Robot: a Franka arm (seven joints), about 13 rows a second.
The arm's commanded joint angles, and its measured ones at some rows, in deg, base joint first. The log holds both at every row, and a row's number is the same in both.
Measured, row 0: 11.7 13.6 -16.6 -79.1 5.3 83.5 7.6
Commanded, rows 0 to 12: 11.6 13.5 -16.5 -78.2 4.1 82.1 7.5; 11.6 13.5 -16.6 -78.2 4.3 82.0 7.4; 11.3 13.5 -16.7 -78.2 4.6 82.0 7.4; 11.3 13.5 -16.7 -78.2 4.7 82.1 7.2; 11.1 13.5 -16.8 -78.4 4.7 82.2 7.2; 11.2 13.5 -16.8 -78.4 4.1 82.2 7.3; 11.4 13.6 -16.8 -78.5 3.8 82.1 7.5; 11.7 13.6 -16.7 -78.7 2.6 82.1 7.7; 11.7 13.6 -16.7 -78.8 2.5 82.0 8.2; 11.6 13.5 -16.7 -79.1 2.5 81.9 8.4; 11.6 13.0 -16.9 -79.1 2.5 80.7 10.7; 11.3 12.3 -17.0 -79.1 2.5 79.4 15.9; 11.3 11.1 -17.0 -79.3 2.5 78.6 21.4
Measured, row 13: 11.4 13.6 -16.9 -79.1 3.6 81.5 11.3
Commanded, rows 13 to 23: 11.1 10.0 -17.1 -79.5 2.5 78.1 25.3; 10.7 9.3 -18.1 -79.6 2.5 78.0 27.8; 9.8 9.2 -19.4 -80.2 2.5 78.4 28.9; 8.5 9.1 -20.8 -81.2 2.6 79.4 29.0; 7.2 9.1 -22.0 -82.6 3.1 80.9 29.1; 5.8 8.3 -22.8 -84.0 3.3 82.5 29.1; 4.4 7.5 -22.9 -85.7 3.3 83.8 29.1; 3.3 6.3 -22.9 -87.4 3.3 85.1 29.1; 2.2 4.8 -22.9 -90.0 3.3 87.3 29.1; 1.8 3.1 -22.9 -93.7 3.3 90.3 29.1; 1.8 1.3 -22.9 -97.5 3.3 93.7 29.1
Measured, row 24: 1.8 8.1 -23.4 -86.5 3.3 86.1 27.9
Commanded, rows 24 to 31: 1.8 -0.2 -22.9 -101.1 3.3 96.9 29.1; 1.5 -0.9 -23.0 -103.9 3.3 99.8 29.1; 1.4 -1.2 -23.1 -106.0 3.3 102.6 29.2; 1.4 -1.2 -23.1 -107.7 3.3 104.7 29.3; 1.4 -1.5 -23.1 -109.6 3.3 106.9 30.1; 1.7 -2.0 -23.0 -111.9 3.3 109.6 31.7; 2.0 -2.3 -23.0 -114.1 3.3 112.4 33.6; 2.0 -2.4 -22.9 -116.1 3.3 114.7 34.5
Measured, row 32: 1.4 0.8 -23.3 -108.9 3.3 108.1 30.6
